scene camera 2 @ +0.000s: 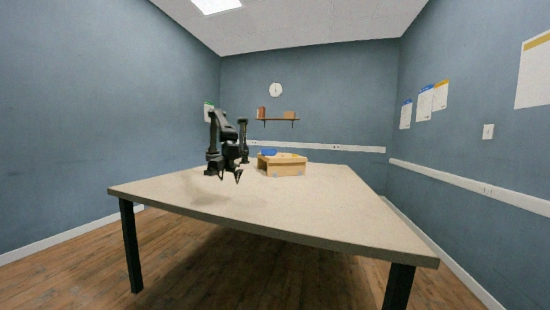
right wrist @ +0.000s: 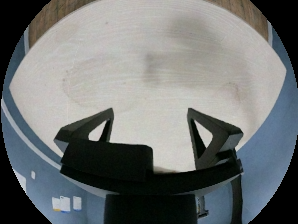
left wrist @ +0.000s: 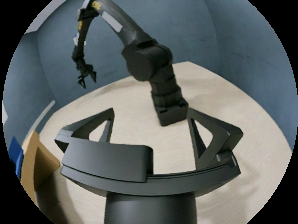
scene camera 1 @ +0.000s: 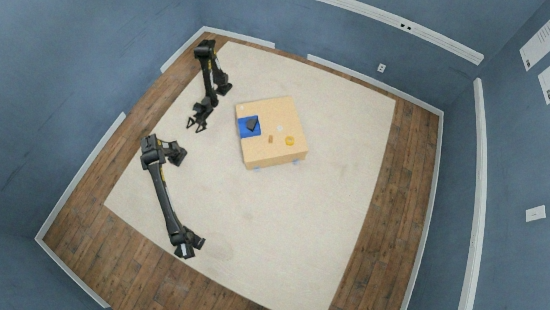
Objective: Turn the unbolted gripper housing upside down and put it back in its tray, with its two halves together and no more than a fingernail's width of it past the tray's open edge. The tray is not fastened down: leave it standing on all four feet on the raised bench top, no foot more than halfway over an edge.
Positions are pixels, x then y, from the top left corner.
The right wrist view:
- my right gripper: 150,111
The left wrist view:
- my left gripper: 150,111
